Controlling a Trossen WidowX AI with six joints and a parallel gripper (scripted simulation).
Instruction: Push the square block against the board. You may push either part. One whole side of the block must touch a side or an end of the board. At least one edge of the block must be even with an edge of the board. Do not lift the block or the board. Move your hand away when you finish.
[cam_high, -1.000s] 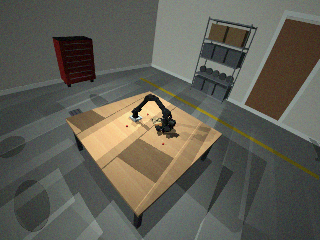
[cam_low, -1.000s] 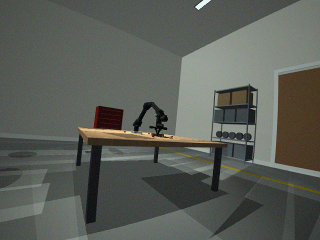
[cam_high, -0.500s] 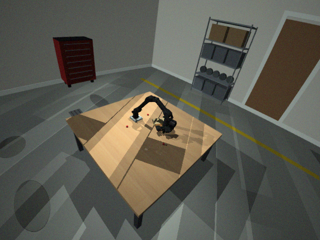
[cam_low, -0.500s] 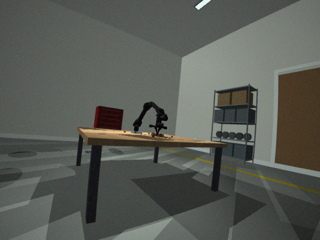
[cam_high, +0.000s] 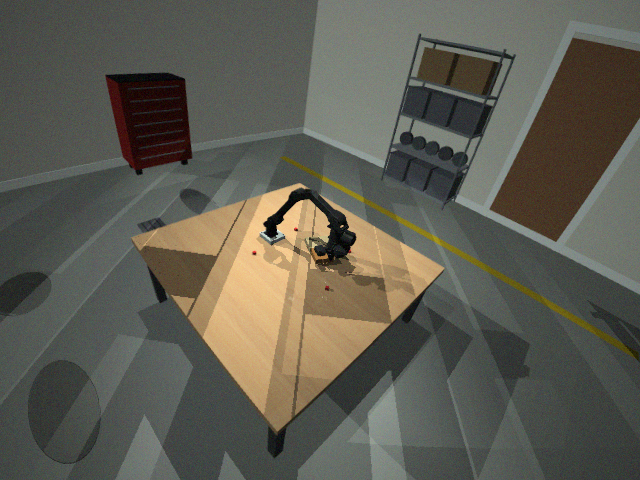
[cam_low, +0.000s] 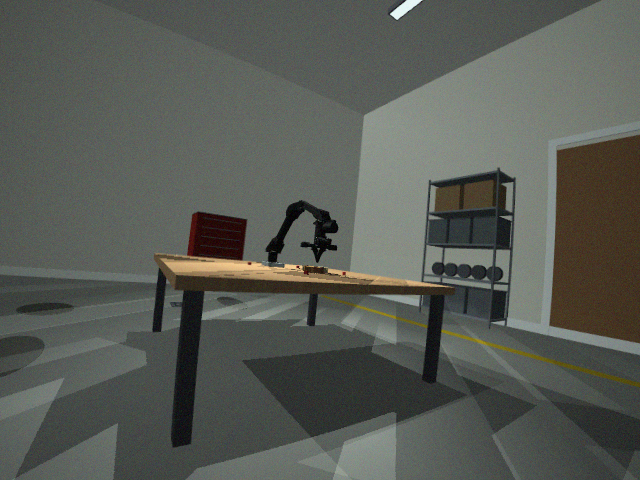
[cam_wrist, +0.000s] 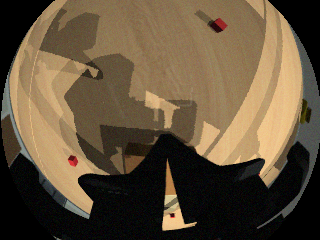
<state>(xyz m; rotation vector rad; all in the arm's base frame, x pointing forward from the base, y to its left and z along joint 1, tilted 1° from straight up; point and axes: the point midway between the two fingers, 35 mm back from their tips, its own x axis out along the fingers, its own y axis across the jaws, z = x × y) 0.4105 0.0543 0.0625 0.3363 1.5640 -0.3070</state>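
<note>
The square block lies 90 mm behind my gripper tip, 40 mm to the left of it and 40 mm below it. Round my gripper tip: board: 170 mm behind, 110 mm to the left, 40 mm below.
</note>
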